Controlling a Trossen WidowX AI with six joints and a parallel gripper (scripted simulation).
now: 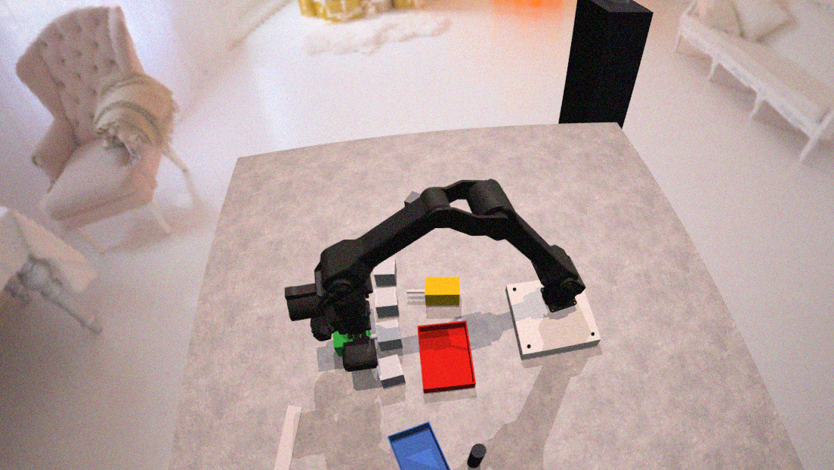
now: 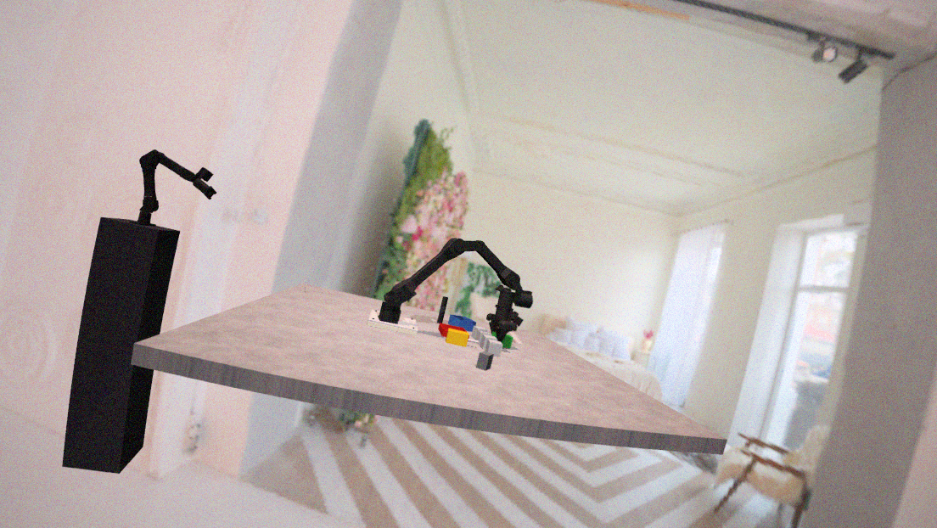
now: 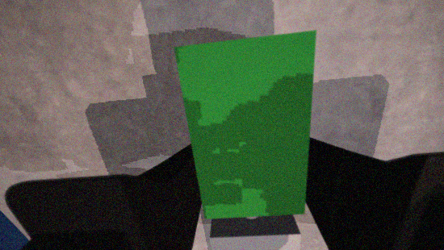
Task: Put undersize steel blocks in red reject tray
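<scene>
My gripper tip is now 16 cm past the yellow gauge, 8 cm to the left of it and 1 cm below it. Also, from my gripper tip: green GO gauge: 1 cm behind, 2 cm above; then blue tray: 6 cm behind, 27 cm to the left; then red reject tray: 16 cm behind, 8 cm to the left.
</scene>
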